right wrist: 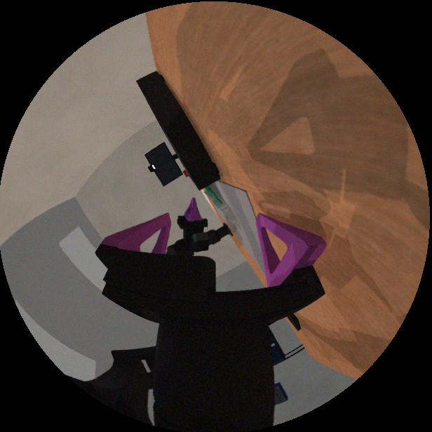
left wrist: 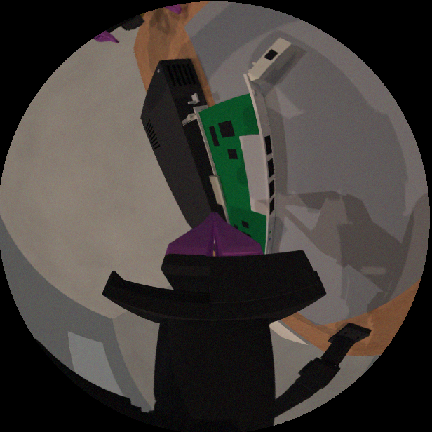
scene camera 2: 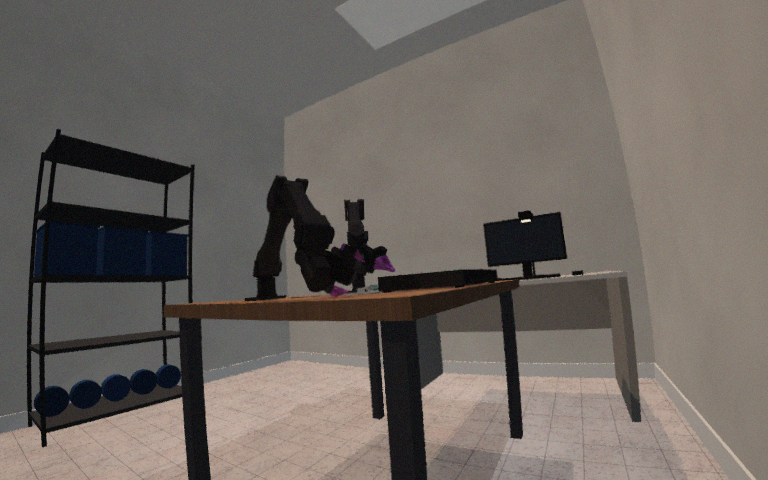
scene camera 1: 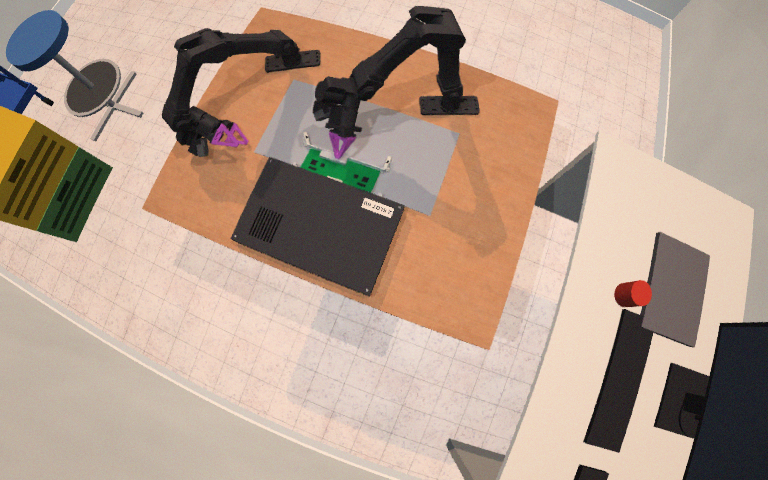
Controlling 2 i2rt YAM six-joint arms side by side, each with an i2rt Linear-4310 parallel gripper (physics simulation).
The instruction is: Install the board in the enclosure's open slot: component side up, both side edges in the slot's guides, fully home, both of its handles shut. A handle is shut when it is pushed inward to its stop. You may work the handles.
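Places are measured from the left arm's base along level axes (x right, y ahead, z up), in metres.
Pixels of known places: left gripper, fingertip midpoint: (scene camera 2: pixel 394 271) (scene camera 1: pixel 337 158); right gripper, fingertip midpoint: (scene camera 2: pixel 356 276) (scene camera 1: pixel 243 143); left arm's base at its link origin: (scene camera 1: pixel 449 106); right arm's base at its link origin: (scene camera 2: pixel 266 299) (scene camera 1: pixel 292 61).
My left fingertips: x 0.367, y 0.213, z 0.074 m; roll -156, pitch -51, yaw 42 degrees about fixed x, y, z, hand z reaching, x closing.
Ahead of a thing's pixels: the offset from my left fingertips to its top centre. "pt": to the spot under its first point. Level surfaces: height alone.
The green board @[pt dx -0.070, dy +0.022, dz -0.057 m] (scene camera 1: pixel 362 171) (left wrist: pixel 225 160) lies component side up at the mouth of the black enclosure @[dx +0.066, dy +0.174, dz -0.024 m] (scene camera 1: pixel 317 226) (left wrist: pixel 167 115) (right wrist: pixel 175 125); its connector edge shows outside the enclosure. One handle @[pt dx +0.103, dy -0.098, dz -0.052 m] (scene camera 1: pixel 306 139) (left wrist: pixel 272 57) stands swung outward at the panel's left end in scene camera 1. The other handle @[dx -0.150, dy -0.009, dz -0.052 m] (scene camera 1: pixel 387 163) also stands outward; my gripper hides it in the left wrist view. My left gripper (scene camera 1: pixel 339 156) (scene camera 2: pixel 393 270) (left wrist: pixel 213 217) is shut and empty over the middle of the front panel. My right gripper (scene camera 1: pixel 242 137) is open and empty, left of the enclosure in scene camera 1.
A grey mat @[dz -0.072 m] (scene camera 1: pixel 419 147) (left wrist: pixel 345 145) lies under the board on the wooden table @[dz -0.074 m] (scene camera 1: pixel 464 283). A side desk (scene camera 1: pixel 566 339) with a monitor (scene camera 1: pixel 730 407) and a red cup (scene camera 1: pixel 633 293) stands at the right. A stool (scene camera 1: pixel 36 39) and crates (scene camera 1: pixel 76 195) are at the left.
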